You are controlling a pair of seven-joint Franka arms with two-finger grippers.
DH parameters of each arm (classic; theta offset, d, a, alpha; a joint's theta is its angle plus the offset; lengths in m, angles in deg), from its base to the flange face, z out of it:
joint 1: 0 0.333 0 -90
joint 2: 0 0 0 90
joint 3: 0 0.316 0.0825 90
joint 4: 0 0 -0.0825 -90
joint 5: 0 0.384 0 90
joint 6: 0 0 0.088 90
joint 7: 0 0.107 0 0
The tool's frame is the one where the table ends.
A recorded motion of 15 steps. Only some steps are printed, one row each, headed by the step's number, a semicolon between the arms.
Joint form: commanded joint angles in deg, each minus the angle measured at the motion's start. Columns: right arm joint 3, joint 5, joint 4, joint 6, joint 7, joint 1, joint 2; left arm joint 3, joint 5, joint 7, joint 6, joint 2, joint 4, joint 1.
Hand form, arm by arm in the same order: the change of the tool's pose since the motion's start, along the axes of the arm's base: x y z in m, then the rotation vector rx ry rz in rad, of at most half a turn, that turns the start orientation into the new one. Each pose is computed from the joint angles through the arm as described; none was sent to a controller.
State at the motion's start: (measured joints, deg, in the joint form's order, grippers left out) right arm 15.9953 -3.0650 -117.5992 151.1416 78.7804 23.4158 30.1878; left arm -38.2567 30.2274 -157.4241 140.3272 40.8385 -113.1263 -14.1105
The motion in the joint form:
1: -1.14 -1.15 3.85 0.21 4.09 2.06 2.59; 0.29 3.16 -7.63 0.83 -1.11 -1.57 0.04
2: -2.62 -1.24 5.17 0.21 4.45 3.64 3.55; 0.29 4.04 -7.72 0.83 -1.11 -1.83 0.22
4: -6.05 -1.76 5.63 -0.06 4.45 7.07 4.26; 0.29 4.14 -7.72 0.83 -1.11 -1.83 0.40
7: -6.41 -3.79 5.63 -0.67 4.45 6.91 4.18; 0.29 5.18 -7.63 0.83 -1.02 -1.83 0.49
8: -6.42 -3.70 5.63 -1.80 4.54 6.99 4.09; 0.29 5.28 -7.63 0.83 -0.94 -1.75 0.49
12: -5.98 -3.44 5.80 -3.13 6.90 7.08 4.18; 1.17 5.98 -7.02 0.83 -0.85 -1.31 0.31
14: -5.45 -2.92 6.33 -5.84 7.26 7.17 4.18; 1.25 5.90 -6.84 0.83 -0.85 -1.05 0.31
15: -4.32 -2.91 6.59 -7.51 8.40 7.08 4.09; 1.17 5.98 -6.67 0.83 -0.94 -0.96 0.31
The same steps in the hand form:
1: 0.0093 0.0181 -0.0027 0.0078 -0.0173 -0.0449; -0.0045 0.0050 0.0004 0.0206 -0.0375 0.0848
2: 0.0130 0.0224 -0.0062 0.0015 -0.0264 -0.0468; -0.0047 0.0069 -0.0010 0.0253 -0.0442 0.0757
4: 0.0117 0.0234 -0.0153 -0.0351 -0.0392 -0.0292; -0.0033 0.0081 -0.0010 0.0255 -0.0452 0.0775
7: 0.0140 0.0192 -0.0159 -0.0579 -0.0497 -0.0072; -0.0028 0.0087 -0.0018 0.0277 -0.0550 0.0634
8: 0.0123 0.0185 -0.0168 -0.0703 -0.0362 -0.0076; -0.0025 0.0085 -0.0020 0.0273 -0.0556 0.0626
12: 0.0078 0.0217 -0.0184 -0.0798 -0.0126 -0.0431; 0.0045 0.0120 -0.0038 0.0331 -0.0693 0.0541
14: 0.0030 0.0252 -0.0186 -0.0997 0.0206 -0.0453; 0.0068 0.0117 -0.0027 0.0307 -0.0716 0.0550
15: -0.0046 0.0325 -0.0172 -0.1080 0.0429 -0.0486; 0.0071 0.0109 -0.0011 0.0284 -0.0748 0.0506

